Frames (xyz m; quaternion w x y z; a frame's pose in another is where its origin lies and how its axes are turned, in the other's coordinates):
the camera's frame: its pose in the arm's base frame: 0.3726 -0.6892 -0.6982 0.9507 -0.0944 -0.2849 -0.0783
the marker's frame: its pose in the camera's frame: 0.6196 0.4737 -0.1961 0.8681 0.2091 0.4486 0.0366
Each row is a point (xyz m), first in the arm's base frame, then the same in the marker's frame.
Working: the arm's base frame: its pose in the marker's frame: -1.2078 0.3910 0.0827 0.9757 -0.1415 -0.1662 0.0160

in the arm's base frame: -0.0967 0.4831 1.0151
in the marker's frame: -1.6253 1.1220 0.8341
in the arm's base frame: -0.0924 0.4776 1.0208
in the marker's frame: -1.6232 1.1186 0.8422
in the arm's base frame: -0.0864 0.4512 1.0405
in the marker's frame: -1.6244 1.0990 0.8694
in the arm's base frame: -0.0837 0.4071 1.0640
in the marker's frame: -1.6303 1.0633 0.9039
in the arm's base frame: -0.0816 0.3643 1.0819
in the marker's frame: -1.6349 1.0273 0.9328
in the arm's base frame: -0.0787 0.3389 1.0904
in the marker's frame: -1.6354 1.0054 0.9486
